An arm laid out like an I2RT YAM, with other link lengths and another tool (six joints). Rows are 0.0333 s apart.
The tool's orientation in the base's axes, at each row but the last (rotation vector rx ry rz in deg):
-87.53 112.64 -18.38
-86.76 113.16 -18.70
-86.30 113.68 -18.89
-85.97 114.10 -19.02
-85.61 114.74 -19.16
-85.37 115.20 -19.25
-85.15 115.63 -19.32
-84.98 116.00 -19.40
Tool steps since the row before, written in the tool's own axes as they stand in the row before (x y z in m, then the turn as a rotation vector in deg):
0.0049 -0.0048 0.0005 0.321 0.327 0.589
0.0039 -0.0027 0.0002 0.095 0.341 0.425
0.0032 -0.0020 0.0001 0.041 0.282 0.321
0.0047 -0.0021 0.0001 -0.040 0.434 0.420
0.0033 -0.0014 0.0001 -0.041 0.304 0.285
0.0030 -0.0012 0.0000 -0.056 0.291 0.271
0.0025 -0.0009 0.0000 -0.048 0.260 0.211
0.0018 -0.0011 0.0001 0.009 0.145 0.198
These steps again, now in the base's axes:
0.0034 -0.0059 0.0006 0.054 -0.097 -0.738
0.0016 -0.0045 0.0000 -0.023 0.090 -0.545
0.0011 -0.0036 0.0000 -0.031 0.105 -0.415
0.0009 -0.0050 -0.0005 -0.076 0.245 -0.548
0.0006 -0.0035 -0.0004 -0.057 0.183 -0.373
0.0004 -0.0032 -0.0003 -0.052 0.190 -0.350
0.0002 -0.0026 -0.0003 -0.066 0.163 -0.289
0.0006 -0.0020 -0.0001 0.005 0.069 -0.236

